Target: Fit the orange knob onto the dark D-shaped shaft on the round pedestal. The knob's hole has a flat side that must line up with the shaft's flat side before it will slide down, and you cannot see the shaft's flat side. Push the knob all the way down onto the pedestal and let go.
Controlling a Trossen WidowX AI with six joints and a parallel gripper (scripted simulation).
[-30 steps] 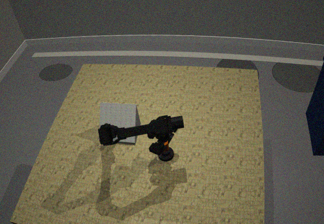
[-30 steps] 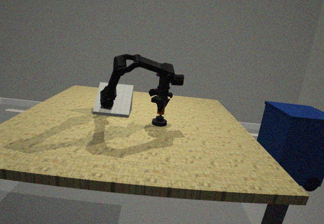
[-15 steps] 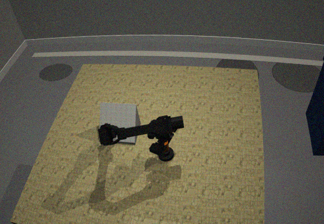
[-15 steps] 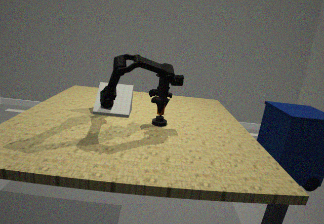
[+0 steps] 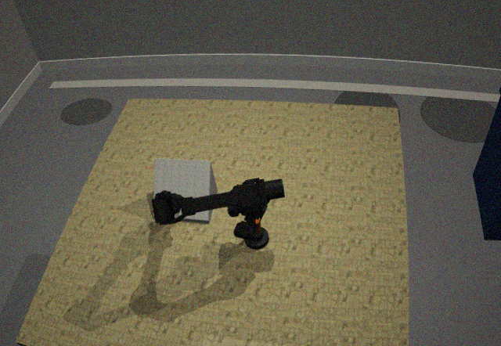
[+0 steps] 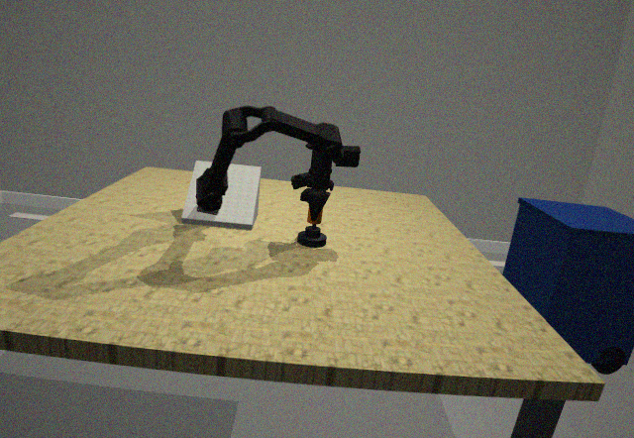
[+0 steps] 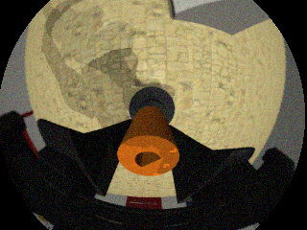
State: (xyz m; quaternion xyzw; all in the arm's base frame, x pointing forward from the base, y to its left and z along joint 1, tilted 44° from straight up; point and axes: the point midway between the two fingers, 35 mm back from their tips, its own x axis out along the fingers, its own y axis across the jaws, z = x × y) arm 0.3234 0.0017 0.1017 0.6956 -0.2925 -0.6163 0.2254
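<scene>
The orange knob is 2 cm above my gripper tip. Round my gripper tip: round pedestal 4 cm below.
</scene>
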